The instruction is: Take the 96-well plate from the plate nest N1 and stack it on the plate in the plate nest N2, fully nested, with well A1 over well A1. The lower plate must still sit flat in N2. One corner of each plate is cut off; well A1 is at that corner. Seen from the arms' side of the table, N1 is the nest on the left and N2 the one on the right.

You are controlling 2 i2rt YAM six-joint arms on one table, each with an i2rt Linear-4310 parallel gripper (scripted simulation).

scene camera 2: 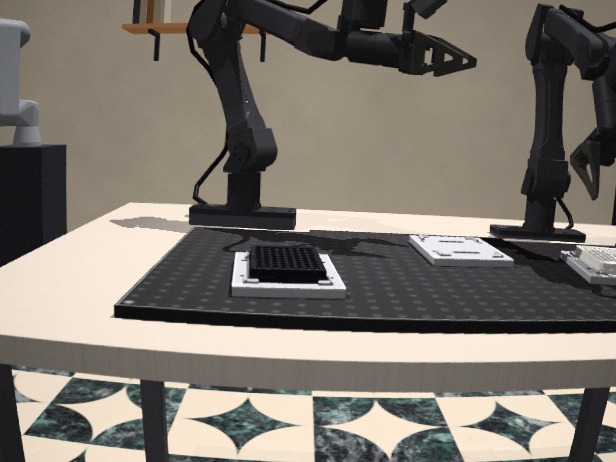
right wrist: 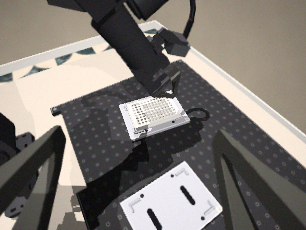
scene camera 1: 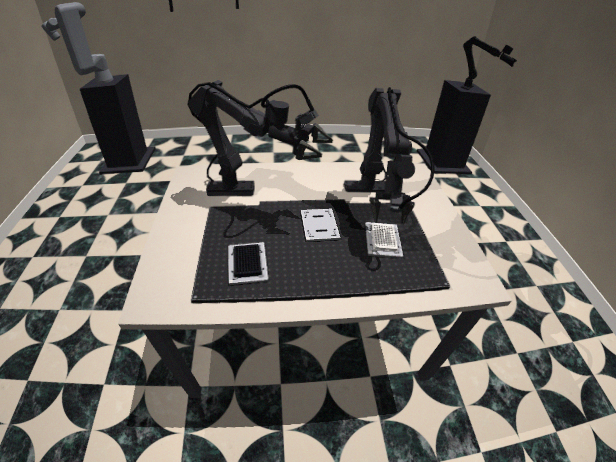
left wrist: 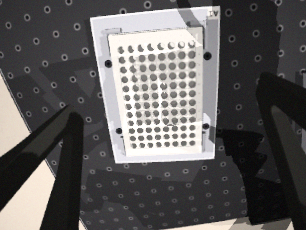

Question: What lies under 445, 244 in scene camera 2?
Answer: A plate nest.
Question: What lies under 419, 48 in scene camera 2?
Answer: My right gripper.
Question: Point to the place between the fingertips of my right gripper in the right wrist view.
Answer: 141, 133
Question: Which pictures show the black 96-well plate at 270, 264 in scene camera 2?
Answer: Scene camera 2 and scene camera 1 only.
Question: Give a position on a plate nest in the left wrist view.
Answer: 130, 23
